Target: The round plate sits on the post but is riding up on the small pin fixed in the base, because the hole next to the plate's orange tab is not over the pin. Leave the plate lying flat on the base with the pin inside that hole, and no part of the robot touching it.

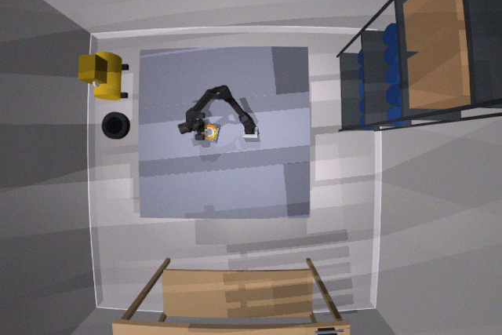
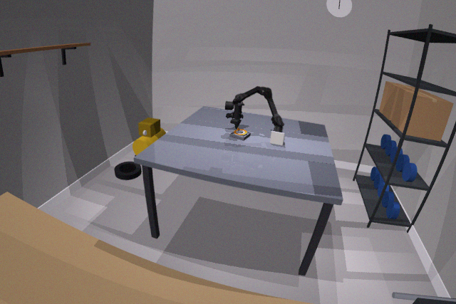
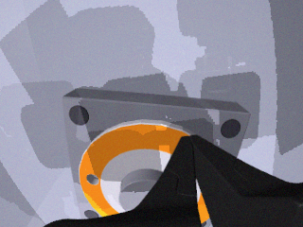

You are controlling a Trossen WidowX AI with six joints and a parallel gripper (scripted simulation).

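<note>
My gripper tip is 4 cm past the base, 3 cm to the right of it and 2 cm above it.
</note>
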